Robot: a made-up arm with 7 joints. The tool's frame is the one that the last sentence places.
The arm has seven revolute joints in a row. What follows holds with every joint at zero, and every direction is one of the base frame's.
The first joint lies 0.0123 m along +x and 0.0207 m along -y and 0.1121 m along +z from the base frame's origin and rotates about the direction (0, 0.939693, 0.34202).
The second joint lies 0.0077 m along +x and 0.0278 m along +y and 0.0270 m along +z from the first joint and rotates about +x.
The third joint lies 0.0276 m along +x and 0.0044 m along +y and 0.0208 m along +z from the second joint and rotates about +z.
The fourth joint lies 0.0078 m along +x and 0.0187 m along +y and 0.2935 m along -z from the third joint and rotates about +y.
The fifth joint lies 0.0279 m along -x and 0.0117 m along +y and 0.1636 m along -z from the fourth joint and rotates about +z.
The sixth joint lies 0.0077 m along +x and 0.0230 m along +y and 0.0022 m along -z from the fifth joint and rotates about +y.
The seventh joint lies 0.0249 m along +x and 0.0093 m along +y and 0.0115 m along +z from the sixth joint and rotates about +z.
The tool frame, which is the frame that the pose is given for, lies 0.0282 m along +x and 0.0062 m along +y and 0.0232 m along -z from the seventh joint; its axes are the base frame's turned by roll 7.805, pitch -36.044 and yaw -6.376 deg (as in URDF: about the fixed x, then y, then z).
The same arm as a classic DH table. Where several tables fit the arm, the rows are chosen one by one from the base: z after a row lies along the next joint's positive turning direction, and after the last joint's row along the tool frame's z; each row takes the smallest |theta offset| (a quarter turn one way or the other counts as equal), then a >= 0, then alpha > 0; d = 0 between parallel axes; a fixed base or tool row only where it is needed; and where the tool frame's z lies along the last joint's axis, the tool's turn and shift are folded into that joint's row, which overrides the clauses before.
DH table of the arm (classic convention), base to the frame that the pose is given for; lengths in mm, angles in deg. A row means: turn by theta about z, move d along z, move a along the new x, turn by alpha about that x. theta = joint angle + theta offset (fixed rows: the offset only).
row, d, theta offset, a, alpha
base (fixed), 119.6, 0, 12.3, -70
joint 1, 13.3, -90, 15.9, -90
joint 2, 35.3, 70, -4.4, 90
joint 3, -272.7, 90, 7.8, -90
joint 4, 30.4, 0, -27.9, 90
joint 5, -165.8, 0, 7.7, -90
joint 6, 32.3, 0, 24.9, 90
joint 7, 26.8, -83.26, -2.8, 36.77
tool (fixed), -48, 79.43, 0, 0

